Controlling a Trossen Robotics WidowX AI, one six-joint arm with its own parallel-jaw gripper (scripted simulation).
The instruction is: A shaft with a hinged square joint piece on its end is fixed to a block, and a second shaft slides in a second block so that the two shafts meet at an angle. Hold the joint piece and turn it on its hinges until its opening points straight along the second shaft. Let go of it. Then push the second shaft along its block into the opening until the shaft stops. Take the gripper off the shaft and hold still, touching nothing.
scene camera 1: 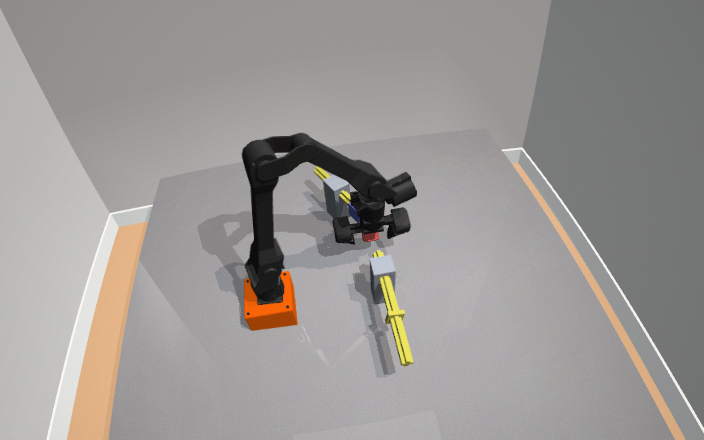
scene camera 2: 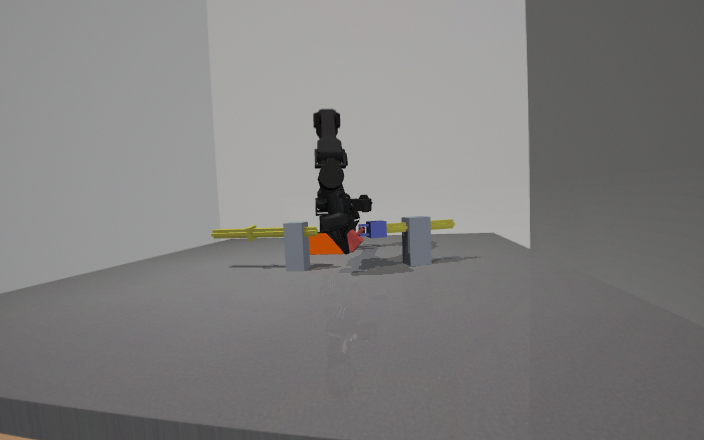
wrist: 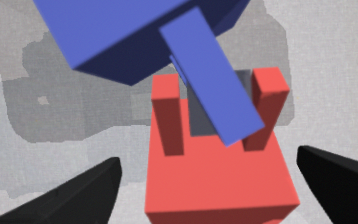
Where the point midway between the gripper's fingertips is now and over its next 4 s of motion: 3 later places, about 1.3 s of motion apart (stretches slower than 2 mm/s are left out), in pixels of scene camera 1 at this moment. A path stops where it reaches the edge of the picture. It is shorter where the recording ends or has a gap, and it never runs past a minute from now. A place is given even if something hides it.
The gripper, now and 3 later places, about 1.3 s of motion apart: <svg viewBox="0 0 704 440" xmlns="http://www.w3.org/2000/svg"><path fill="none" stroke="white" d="M371 240L371 245L372 246L373 229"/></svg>
